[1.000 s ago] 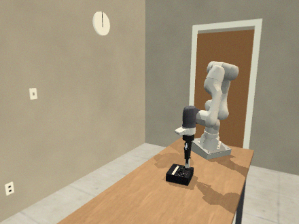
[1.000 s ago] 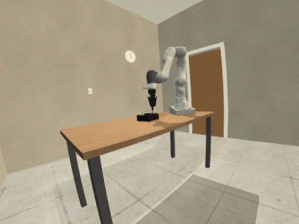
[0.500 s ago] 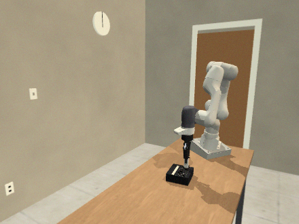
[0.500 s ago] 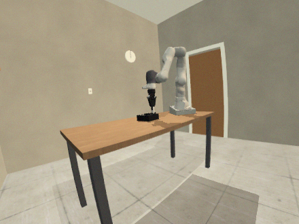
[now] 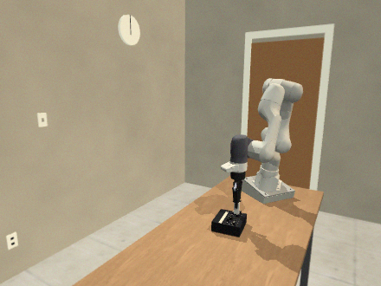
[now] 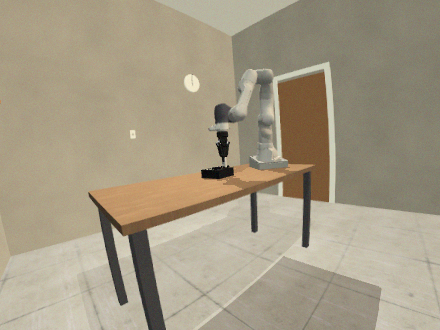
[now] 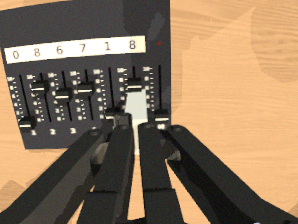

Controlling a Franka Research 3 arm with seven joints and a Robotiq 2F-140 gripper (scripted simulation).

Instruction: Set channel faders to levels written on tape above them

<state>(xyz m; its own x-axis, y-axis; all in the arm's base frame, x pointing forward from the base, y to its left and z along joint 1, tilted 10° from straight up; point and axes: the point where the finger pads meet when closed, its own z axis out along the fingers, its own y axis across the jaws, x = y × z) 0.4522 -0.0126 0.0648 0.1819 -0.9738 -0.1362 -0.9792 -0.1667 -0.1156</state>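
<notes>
The master fader cap lies 20 mm behind my hand, 10 mm to the left of it and 30 mm below it.
</notes>
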